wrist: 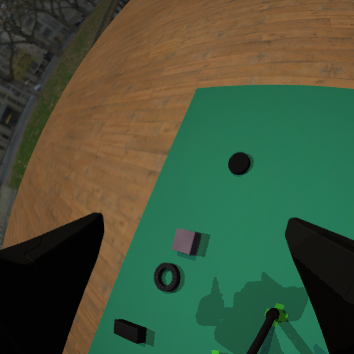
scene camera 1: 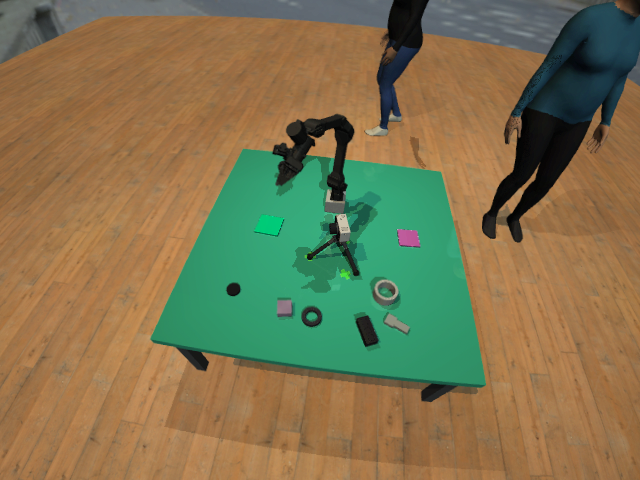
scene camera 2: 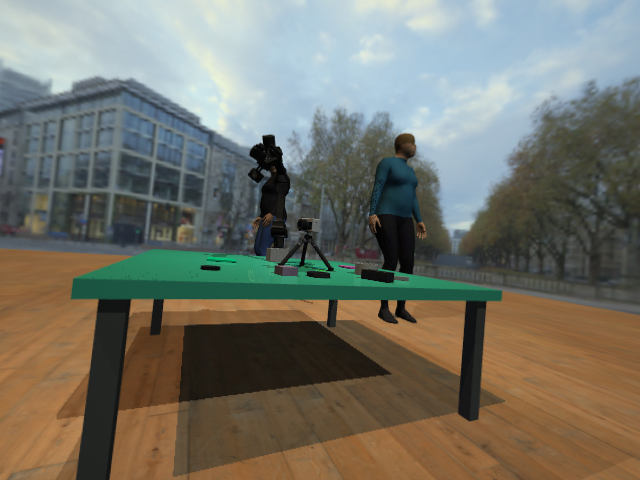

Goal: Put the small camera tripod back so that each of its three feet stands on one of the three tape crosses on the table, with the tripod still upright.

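The black tripod stands upright on the green table, with a grey camera on top. Its left foot in scene camera 1 is on a lime tape cross. Its front right foot stands just right of another cross, off it. A bit of lime shows behind the tripod; the third foot's position is hidden. My gripper is open and empty, high above the table's back left, apart from the tripod.
The arm base is close behind the tripod. A grey ring, black box, grey piece, black ring, pink block and black disc lie in front. Green and magenta squares flank it.
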